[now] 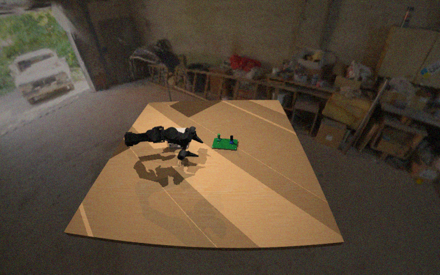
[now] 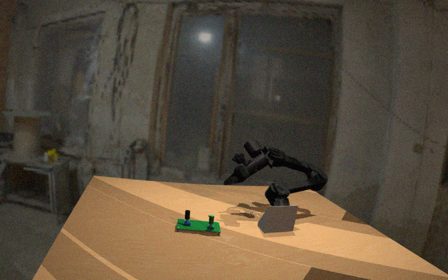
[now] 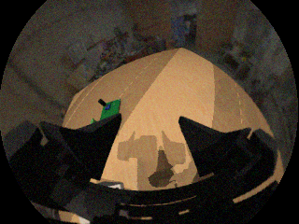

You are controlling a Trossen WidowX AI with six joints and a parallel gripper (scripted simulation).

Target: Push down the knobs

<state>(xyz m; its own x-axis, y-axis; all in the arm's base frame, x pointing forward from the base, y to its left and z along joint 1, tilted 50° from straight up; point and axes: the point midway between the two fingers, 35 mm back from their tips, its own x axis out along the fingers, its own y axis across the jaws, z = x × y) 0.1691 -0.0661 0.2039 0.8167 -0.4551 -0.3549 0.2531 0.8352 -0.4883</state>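
Now: the green knob 21 cm to the left of my gripper tip, 9 cm ahead of it and 8 cm below it. From my gripper tip the other things lie so: black knob (18 cm to the left, 18 cm ahead, 8 cm below).
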